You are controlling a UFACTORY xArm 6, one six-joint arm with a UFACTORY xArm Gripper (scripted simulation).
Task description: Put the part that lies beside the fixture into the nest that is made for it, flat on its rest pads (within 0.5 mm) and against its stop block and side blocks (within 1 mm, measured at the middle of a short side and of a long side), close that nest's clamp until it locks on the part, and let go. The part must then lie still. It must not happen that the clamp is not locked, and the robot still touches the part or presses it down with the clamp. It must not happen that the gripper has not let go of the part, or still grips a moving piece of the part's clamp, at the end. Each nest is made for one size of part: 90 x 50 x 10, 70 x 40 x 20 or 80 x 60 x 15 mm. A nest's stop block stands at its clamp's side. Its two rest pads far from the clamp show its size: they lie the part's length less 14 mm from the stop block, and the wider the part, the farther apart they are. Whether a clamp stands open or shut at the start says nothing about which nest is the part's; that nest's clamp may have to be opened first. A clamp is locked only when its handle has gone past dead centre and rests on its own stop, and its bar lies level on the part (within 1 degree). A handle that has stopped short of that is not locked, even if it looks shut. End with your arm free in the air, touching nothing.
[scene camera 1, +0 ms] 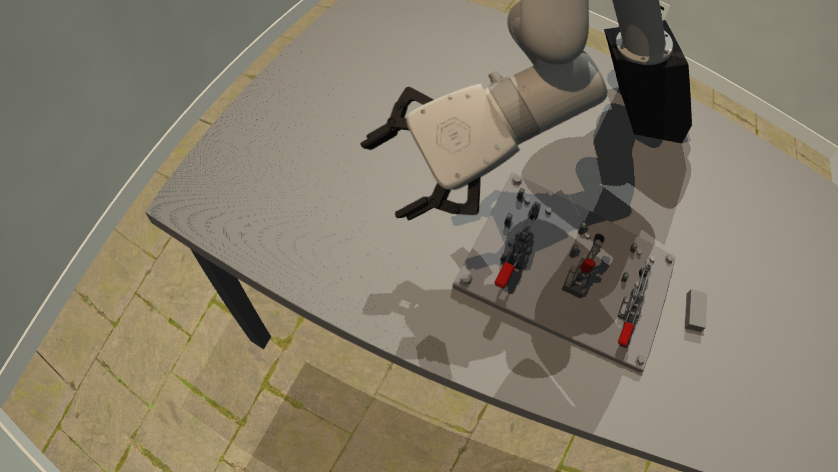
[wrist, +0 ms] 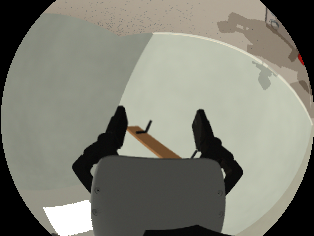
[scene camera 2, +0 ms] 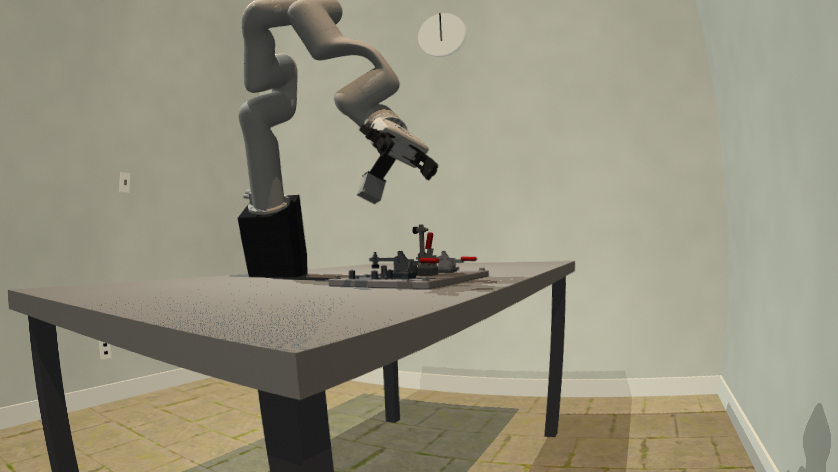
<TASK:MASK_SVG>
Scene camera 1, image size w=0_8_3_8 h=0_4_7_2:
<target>my gripper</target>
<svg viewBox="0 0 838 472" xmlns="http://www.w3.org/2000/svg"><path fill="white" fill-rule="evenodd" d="M489 88L484 90L482 84L476 84L434 100L411 87L406 87L398 101L394 104L387 123L367 134L367 139L360 143L362 148L372 150L397 136L398 131L409 130L437 181L431 196L422 197L396 211L396 218L407 217L408 220L412 220L433 208L451 214L477 215L479 213L480 181L482 175L486 175L520 151L518 145L521 144ZM468 185L466 203L453 203L447 200L451 190L457 190L456 188L460 189ZM422 104L422 106L411 111L407 118L405 118L407 108L412 101Z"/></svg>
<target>grey part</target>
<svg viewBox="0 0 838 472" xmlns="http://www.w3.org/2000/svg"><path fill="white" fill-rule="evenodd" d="M691 289L686 295L684 328L701 332L706 328L707 293Z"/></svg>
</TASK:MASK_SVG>
